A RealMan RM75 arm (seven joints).
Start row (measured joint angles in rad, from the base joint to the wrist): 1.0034, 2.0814, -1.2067, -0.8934, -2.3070, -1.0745, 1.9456
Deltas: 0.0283, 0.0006, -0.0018, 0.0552, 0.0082, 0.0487, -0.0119; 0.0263, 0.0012, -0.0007, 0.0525, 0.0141, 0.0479, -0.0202; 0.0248, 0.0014, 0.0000, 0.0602, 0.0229, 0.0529, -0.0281; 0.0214, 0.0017, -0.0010, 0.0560, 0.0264, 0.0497, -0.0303; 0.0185, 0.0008, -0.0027, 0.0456, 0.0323, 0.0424, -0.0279; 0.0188, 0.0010, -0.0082, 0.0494, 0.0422, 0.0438, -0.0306; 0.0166, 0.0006, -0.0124, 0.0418, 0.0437, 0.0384, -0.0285; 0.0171, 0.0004, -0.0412, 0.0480, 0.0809, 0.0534, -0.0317; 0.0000, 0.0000, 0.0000, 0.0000, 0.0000, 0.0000, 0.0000; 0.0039, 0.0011, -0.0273, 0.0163, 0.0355, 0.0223, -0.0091; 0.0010, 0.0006, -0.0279, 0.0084, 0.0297, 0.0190, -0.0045; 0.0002, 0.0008, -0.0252, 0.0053, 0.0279, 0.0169, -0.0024; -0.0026, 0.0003, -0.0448, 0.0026, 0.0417, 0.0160, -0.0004; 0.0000, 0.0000, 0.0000, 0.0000, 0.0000, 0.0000, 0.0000; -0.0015, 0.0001, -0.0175, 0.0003, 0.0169, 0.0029, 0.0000; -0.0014, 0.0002, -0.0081, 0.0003, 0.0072, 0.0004, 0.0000; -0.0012, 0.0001, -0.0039, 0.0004, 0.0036, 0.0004, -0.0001
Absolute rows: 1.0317, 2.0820, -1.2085, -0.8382, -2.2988, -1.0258, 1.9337; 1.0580, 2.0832, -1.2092, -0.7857, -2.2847, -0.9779, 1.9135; 1.0828, 2.0846, -1.2092, -0.7255, -2.2618, -0.9250, 1.8854; 1.1042, 2.0863, -1.2102, -0.6695, -2.2354, -0.8753, 1.8551; 1.1227, 2.0871, -1.2129, -0.6239, -2.2031, -0.8329, 1.8272; 1.1415, 2.0881, -1.2211, -0.5745, -2.1609, -0.7891, 1.7966; 1.1581, 2.0887, -1.2335, -0.5327, -2.1172, -0.7507, 1.7681; 1.1752, 2.0891, -1.2747, -0.4847, -2.0363, -0.6973, 1.7364; 1.1752, 2.0891, -1.2747, -0.4847, -2.0363, -0.6973, 1.7364; 1.1791, 2.0902, -1.3020, -0.4684, -2.0008, -0.6750, 1.7273; 1.1801, 2.0908, -1.3299, -0.4600, -1.9711, -0.6560, 1.7228; 1.1803, 2.0916, -1.3551, -0.4547, -1.9432, -0.6391, 1.7204; 1.1777, 2.0919, -1.3999, -0.4521, -1.9015, -0.6231, 1.7200; 1.1777, 2.0919, -1.3999, -0.4521, -1.9015, -0.6231, 1.7200; 1.1762, 2.0920, -1.4174, -0.4518, -1.8846, -0.6202, 1.7200; 1.1748, 2.0922, -1.4255, -0.4515, -1.8774, -0.6198, 1.7200; 1.1736, 2.0923, -1.4294, -0.4511, -1.8738, -0.6194, 1.7199
